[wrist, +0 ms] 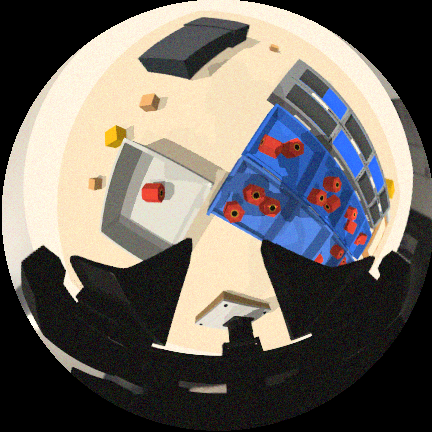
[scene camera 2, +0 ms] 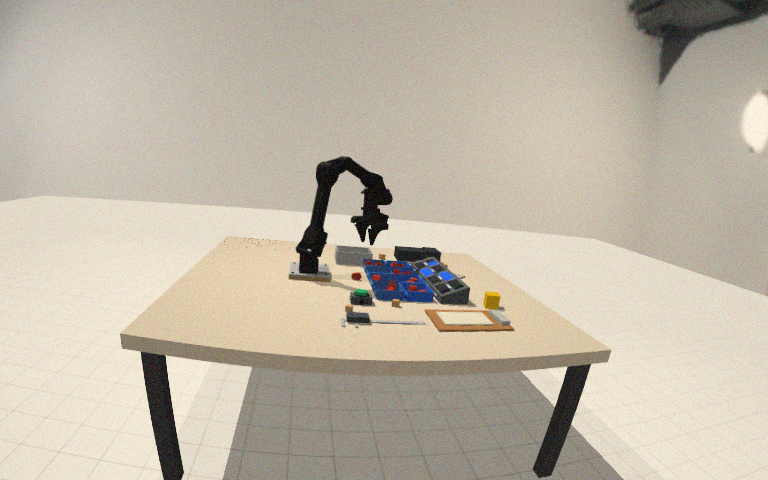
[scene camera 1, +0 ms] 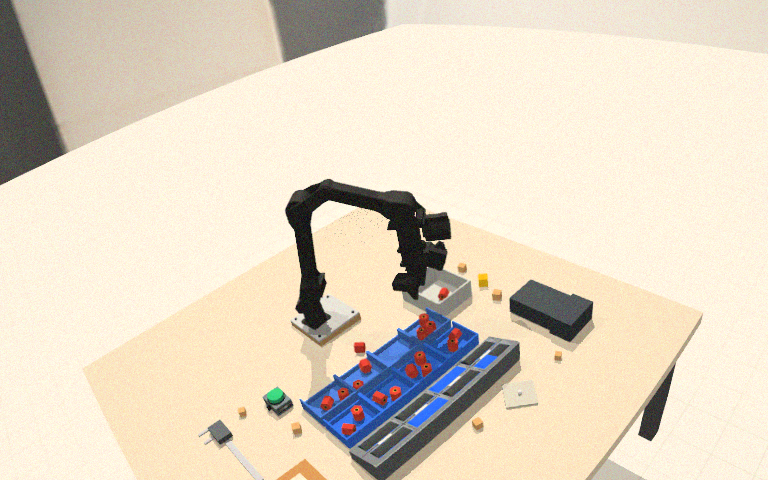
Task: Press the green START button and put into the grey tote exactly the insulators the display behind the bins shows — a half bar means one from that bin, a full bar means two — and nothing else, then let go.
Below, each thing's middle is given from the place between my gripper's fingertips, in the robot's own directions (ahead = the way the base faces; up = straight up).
Scene:
Right now my hand is 3 cm past the grey tote [scene camera 1: 459, 287], 10 cm to the right of it and 7 cm above it. The rest, counted from my hand: display [scene camera 1: 420, 437]: 23 cm ahead, 21 cm to the right, 7 cm below; dark box [scene camera 1: 564, 315]: 28 cm ahead, 19 cm to the left, 7 cm below.

